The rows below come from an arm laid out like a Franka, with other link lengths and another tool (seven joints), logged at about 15 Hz.
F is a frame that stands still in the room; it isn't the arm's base.
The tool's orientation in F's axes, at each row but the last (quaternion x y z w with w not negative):
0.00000, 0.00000, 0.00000, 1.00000
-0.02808, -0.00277, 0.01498, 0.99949
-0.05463, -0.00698, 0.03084, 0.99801
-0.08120, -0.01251, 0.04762, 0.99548
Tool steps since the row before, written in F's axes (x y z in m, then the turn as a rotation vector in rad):
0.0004, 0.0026, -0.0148, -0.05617, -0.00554, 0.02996
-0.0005, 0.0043, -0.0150, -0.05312, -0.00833, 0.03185
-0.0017, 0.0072, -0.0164, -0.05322, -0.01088, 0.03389
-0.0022, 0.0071, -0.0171, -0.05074, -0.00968, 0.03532
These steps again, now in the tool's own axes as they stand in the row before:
0.0004, 0.0026, -0.0148, -0.05617, -0.00554, 0.02996
-0.0004, 0.0051, -0.0147, -0.05320, -0.00852, 0.03167
-0.0014, 0.0090, -0.0155, -0.05343, -0.01127, 0.03342
-0.0018, 0.0100, -0.0157, -0.05082, -0.01055, 0.03495

